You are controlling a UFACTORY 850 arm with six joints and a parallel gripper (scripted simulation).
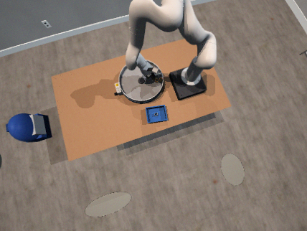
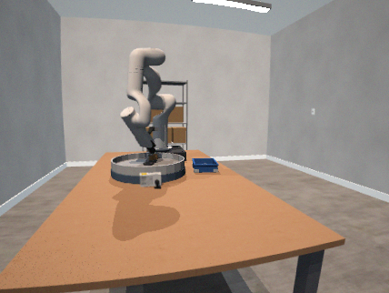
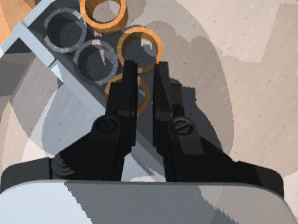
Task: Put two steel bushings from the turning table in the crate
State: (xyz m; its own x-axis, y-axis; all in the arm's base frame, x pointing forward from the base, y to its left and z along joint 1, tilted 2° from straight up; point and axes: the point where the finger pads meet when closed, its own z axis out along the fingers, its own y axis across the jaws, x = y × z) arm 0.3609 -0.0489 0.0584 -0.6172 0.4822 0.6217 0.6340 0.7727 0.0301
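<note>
My gripper is now 120 mm short of the grey turning table, 70 mm above it and 20 mm to the left of it. The rest, counted from my hand: blue crate: 330 mm to the left, 90 mm below, 50 mm ahead.
</note>
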